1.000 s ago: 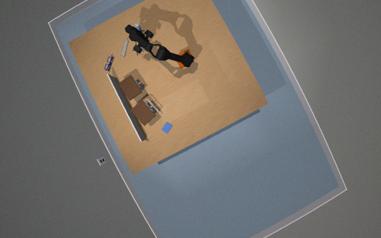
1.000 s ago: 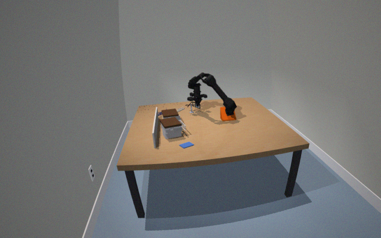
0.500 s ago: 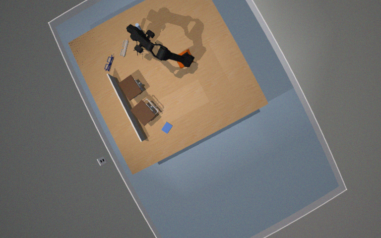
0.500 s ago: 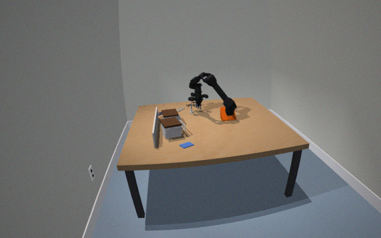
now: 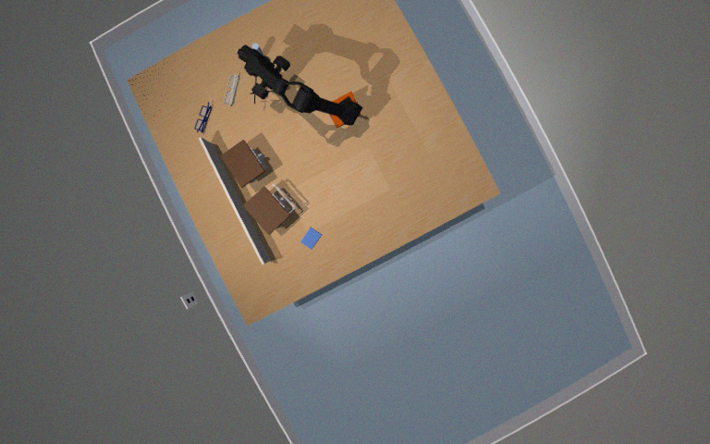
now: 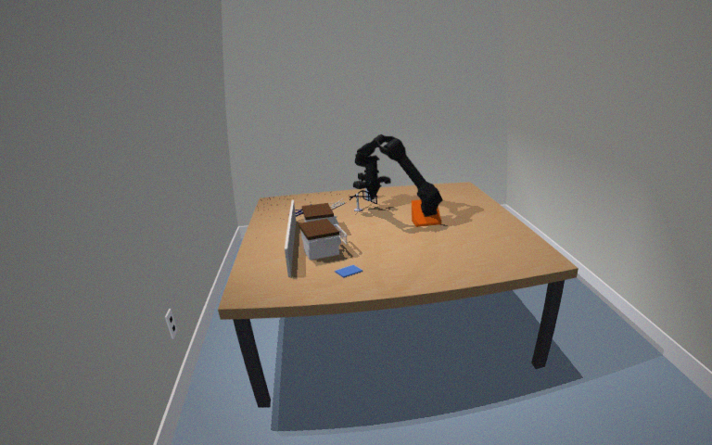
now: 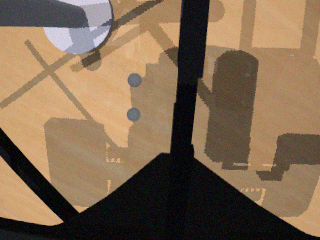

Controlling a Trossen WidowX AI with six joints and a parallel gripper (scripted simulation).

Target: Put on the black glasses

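The stand lies 70 mm ahead of my gripper tip, 30 mm to the right of it and 30 mm below it. Round my gripper tip: blue tag (640 mm to the left, 250 mm ahead, 60 mm below); white upright panel (430 mm ahead, 320 mm to the left).
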